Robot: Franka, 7 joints.
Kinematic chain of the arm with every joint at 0, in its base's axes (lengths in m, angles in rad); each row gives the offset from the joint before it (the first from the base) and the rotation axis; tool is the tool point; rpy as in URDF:
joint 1: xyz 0 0 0.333 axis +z
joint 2: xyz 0 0 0 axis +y
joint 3: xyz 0 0 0.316 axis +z
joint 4: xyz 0.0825 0 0 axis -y
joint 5: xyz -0.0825 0 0.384 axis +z
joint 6: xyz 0 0 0 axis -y
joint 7: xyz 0.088 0 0 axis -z
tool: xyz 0 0 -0.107 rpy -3.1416 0 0
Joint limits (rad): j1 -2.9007..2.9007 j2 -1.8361..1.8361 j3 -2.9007..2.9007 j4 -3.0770..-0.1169 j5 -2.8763..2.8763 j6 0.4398..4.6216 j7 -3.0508..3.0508
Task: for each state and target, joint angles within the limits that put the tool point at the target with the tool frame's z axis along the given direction. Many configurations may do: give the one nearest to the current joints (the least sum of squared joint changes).
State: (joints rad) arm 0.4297 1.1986 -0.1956 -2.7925 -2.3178 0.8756 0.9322
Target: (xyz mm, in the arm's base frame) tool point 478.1 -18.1 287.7 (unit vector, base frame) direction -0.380 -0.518 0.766
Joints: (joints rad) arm 0.4128 0.6300 -0.2054 -2.0311 -1.3704 0.5342 0.9322
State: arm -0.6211 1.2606 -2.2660 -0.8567 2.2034 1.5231 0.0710
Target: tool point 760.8 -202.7 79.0 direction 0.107 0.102 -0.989
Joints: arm -0.2131 1.8263 -2.1556 -0.1190 2.3128 1.8281 0.0710
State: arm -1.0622 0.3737 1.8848 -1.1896 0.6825 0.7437 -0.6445
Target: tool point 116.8 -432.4 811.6 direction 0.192 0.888 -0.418
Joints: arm -2.0120 0.8490 1.7686 -0.6498 0.5964 0.5763 -0.6445
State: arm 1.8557 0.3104 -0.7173 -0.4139 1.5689 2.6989 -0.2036
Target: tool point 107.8 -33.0 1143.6 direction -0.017 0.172 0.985
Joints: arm 1.7812 -0.4905 -0.0409 -0.6648 1.8128 3.1355 -0.2036
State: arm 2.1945 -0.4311 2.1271 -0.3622 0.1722 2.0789 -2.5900
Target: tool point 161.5 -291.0 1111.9 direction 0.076 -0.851 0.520
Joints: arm 2.2094 -0.3673 2.1923 -0.1181 0.2481 2.5291 -2.5900
